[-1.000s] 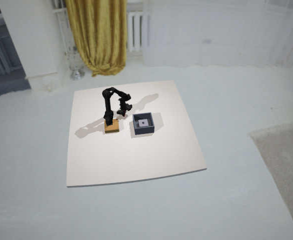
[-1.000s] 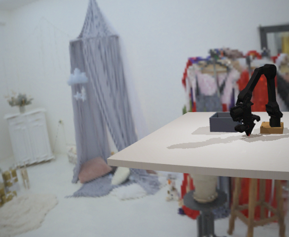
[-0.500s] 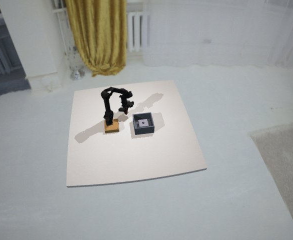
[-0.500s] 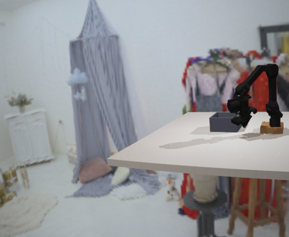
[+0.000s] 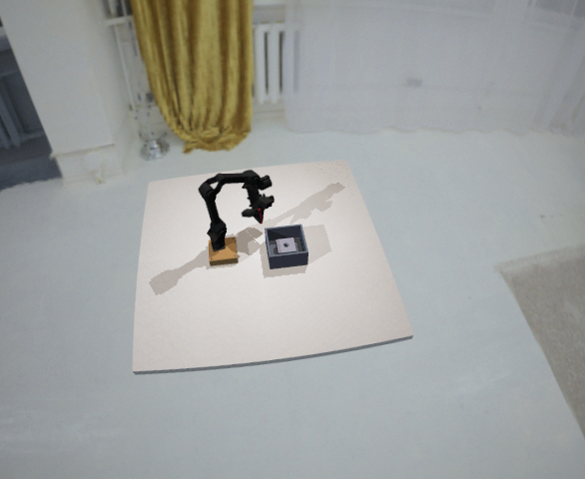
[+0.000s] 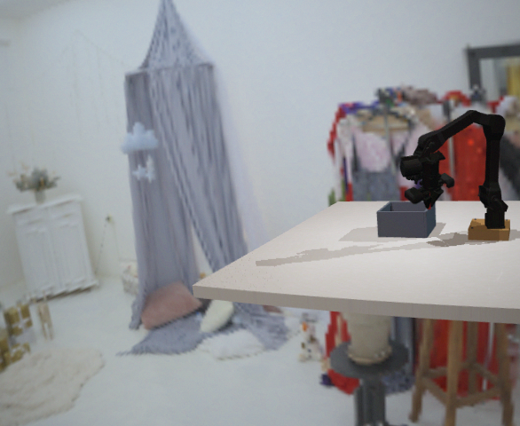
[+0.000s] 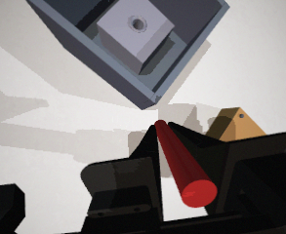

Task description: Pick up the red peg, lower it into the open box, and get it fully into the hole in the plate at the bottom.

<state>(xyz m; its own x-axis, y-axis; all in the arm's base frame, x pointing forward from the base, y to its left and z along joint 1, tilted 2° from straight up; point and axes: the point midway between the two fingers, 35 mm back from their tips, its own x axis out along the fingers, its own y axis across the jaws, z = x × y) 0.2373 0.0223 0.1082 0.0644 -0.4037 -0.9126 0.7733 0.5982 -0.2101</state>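
Right now the plate is 130 mm to the right of my gripper tip, 90 mm ahead of it and 70 mm below it. Also, from my gripper tip: red peg: 30 mm above, 10 mm to the left; then dark grey box: 130 mm to the right, 90 mm below, 90 mm ahead.
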